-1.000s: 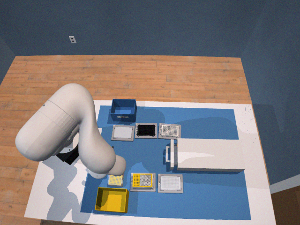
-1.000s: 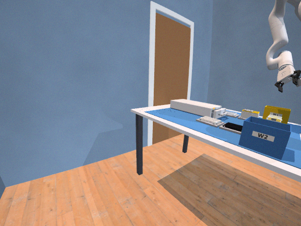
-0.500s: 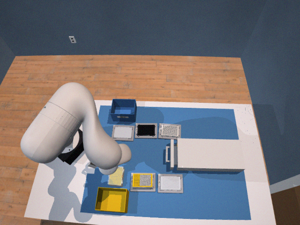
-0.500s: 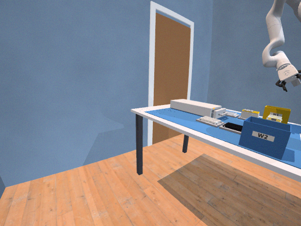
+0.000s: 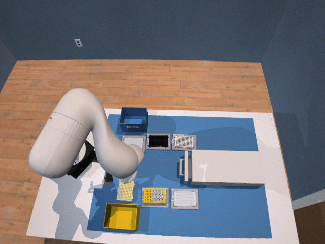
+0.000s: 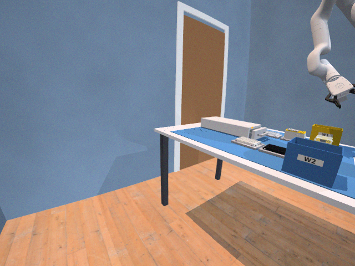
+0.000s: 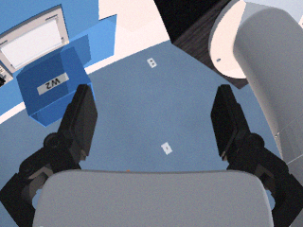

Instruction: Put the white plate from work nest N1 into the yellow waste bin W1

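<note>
The white plate is 400 mm ahead of my hand, 280 mm to the left of it and 270 mm below it. From my hand the other things lie so: yellow bin W1 (260 mm to the right, 260 mm below, 110 mm ahead); then blue bin W2 (380 mm to the left, 260 mm below, 40 mm ahead); then black plate (270 mm below, 260 mm to the left, 220 mm ahead).
</note>
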